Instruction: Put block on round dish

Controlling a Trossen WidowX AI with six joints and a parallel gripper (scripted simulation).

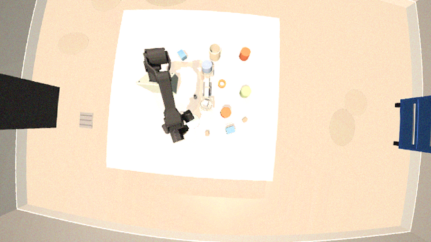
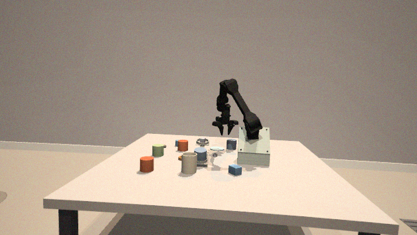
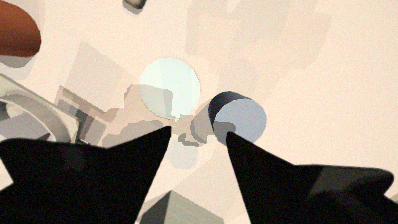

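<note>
The grey block lies 15 cm ahead of my gripper tip, 13 cm to the left of it and 1 cm below it. From my gripper tip the other things lie so: pale round dish 5 cm ahead, 1 cm to the left, 10 cm below; green cylinder 41 cm ahead, 24 cm to the left, 6 cm below; nut 7 cm ahead, 19 cm to the left, 9 cm below.
</note>
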